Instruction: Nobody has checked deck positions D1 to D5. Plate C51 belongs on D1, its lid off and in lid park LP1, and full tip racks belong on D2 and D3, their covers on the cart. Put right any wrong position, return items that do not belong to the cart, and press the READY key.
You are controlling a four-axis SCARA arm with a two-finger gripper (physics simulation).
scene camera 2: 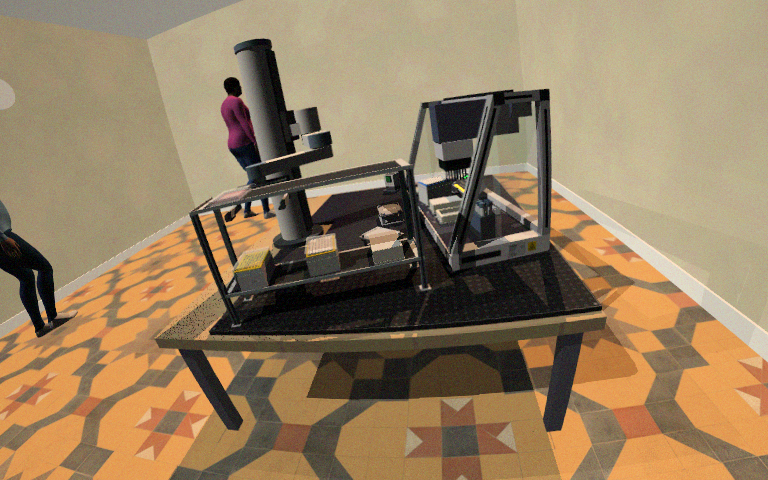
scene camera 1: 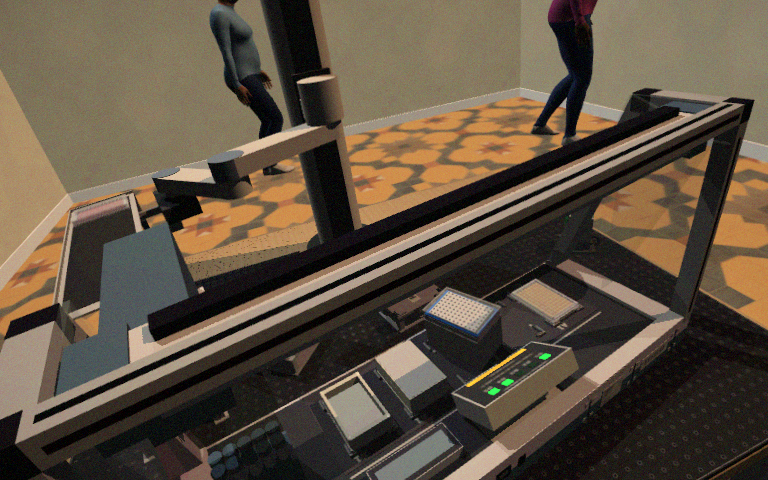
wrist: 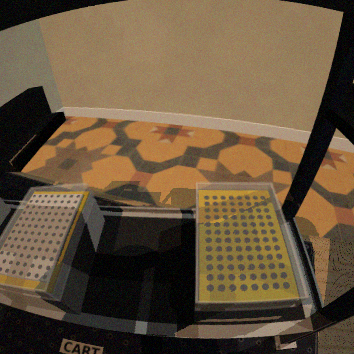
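Where they show: gripper, fingertip midpoint: (scene camera 2: 253,212) (wrist: 196,91); arm's base, link origin: (scene camera 2: 298,237).
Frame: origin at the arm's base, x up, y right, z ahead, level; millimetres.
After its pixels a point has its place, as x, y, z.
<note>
My gripper (scene camera 1: 178,210) (wrist: 196,91) @[309, 577, 167] is open and empty at the cart (scene camera 2: 362,176) @[362, 589, 494]. In the wrist view, a yellow-topped tip rack (wrist: 240,245) @[183, 581, 126] (scene camera 2: 252,261) @[183, 627, 145] under a clear cover stands at right on the cart's lower shelf. A covered rack with a pale, dotted top and yellow rim (wrist: 37,235) @[182, 533, 313] (scene camera 2: 321,247) @[182, 575, 340] stands at left. On the deck in scene camera 1 are a blue-rimmed rack with a white dotted top (scene camera 1: 461,311), a flat tan plate (scene camera 1: 544,301), a pale block (scene camera 1: 410,370) @[106, 25, 710] and a shallow pale container (scene camera 1: 353,407). Position labels and the READY key are not readable.
A pale item (scene camera 2: 386,249) @[152, 565, 516] stands on the cart's right part. A small item (scene camera 2: 389,213) @[63, -9, 453] lies on the mat behind the cart. A panel with green lights (scene camera 1: 515,384) stands at the deck's front. The frame's long beam (scene camera 1: 396,243) @[510, 74, 909] crosses above the deck. Two people stand beyond the table.
</note>
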